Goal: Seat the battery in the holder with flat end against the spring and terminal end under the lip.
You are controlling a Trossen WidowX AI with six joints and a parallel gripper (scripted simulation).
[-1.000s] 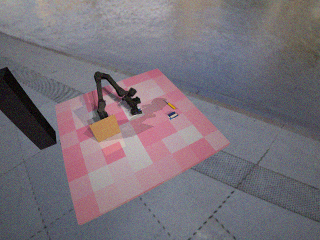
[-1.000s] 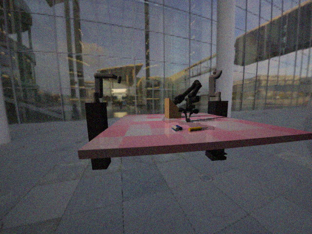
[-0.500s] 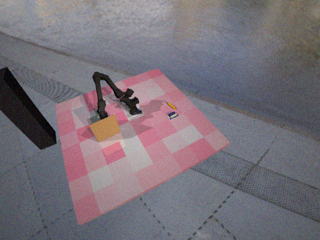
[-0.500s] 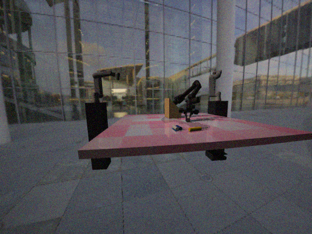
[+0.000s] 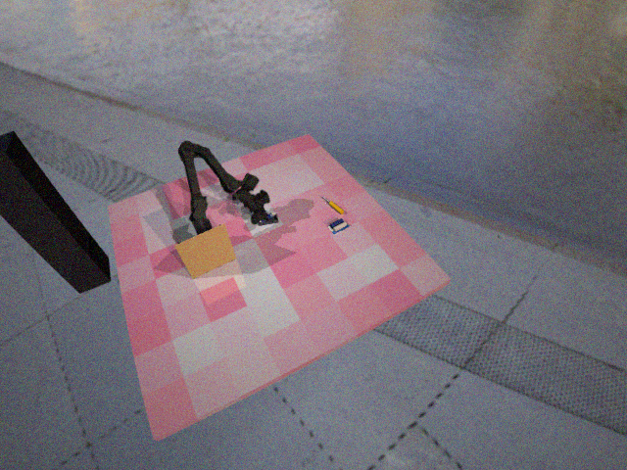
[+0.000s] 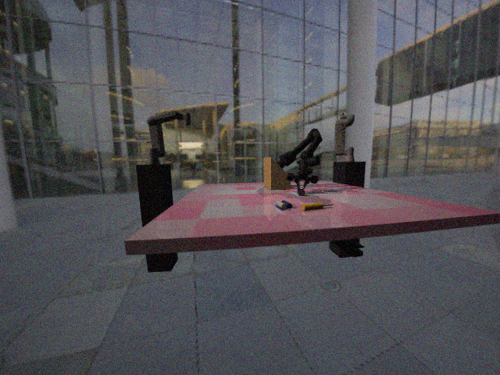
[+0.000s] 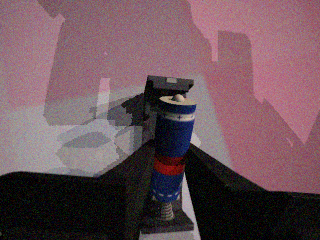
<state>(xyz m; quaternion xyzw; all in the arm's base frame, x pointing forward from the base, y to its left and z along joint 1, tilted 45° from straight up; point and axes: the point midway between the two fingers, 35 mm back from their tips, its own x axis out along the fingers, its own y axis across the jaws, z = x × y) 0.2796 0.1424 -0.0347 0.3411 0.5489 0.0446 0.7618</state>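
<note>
Now: gripper tip 1 cm below the battery. The rest, counted from my gripper tip: yellow-handled screwdriver 33 cm ahead, 5 cm to the right, 1 cm below.
</note>
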